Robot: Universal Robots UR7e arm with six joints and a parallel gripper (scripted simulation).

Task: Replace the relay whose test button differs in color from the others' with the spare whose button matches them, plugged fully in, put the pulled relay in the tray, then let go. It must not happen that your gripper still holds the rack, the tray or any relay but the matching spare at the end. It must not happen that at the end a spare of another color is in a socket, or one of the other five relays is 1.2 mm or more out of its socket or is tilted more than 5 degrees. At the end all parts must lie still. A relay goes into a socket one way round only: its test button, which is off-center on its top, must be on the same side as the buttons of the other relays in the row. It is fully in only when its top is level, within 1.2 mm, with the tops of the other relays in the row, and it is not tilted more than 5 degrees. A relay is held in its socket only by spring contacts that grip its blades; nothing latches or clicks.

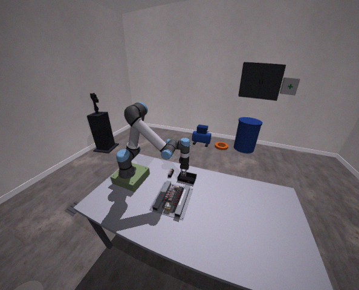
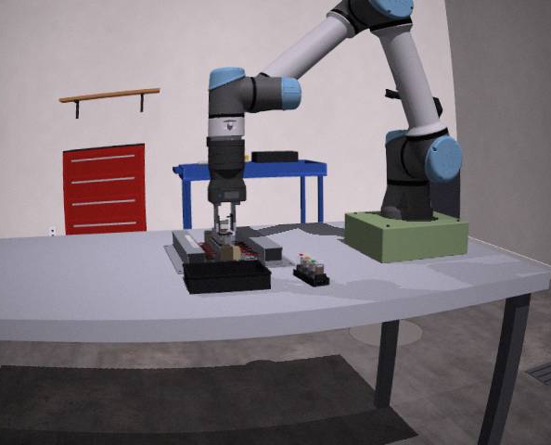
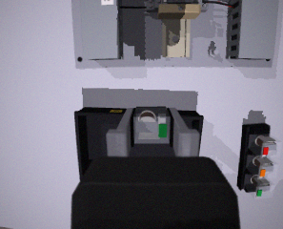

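Right now my hand is 30 mm short of the black tray, 60 mm to the right of it and 100 mm above it.
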